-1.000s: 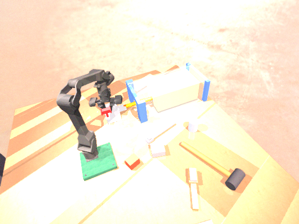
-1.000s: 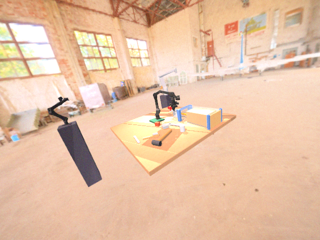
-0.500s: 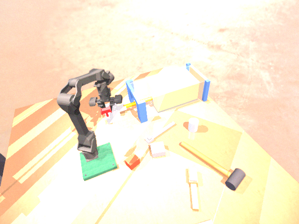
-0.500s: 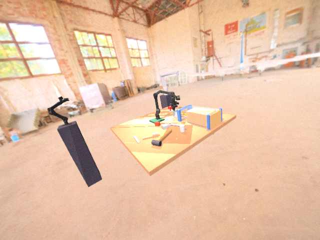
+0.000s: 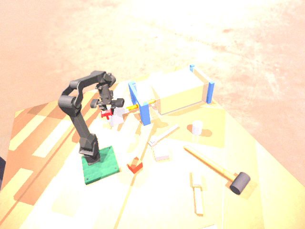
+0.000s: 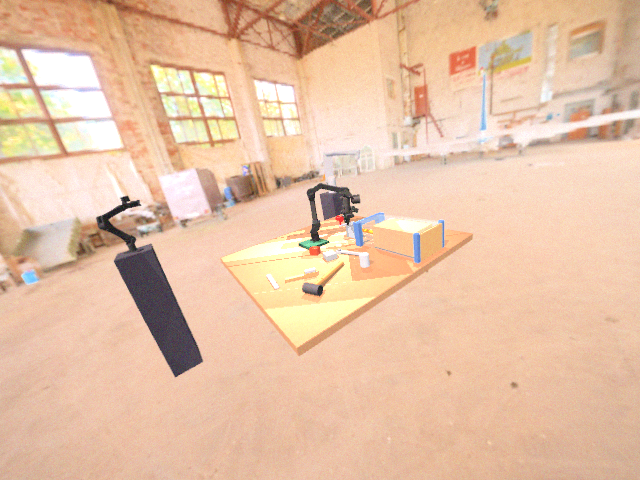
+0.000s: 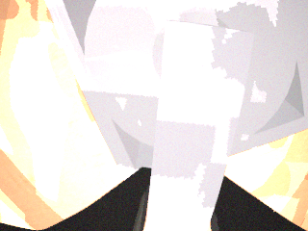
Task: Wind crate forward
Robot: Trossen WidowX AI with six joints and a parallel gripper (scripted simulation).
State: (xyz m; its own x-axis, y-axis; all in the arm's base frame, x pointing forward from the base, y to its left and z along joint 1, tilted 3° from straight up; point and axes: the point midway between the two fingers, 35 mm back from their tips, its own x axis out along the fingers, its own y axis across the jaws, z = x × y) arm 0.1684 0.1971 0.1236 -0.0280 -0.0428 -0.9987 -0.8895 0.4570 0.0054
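My gripper tip is now 20 mm past the red grip, 50 mm to the left of it and 50 mm below it. From my gripper tip the other things lie so: blue steel frame: 180 mm ahead, 40 mm to the left, 10 mm above; hand winch: 10 mm ahead, 40 mm to the left, 60 mm below; white crank handle: 10 mm behind, 10 mm to the right, 20 mm above.
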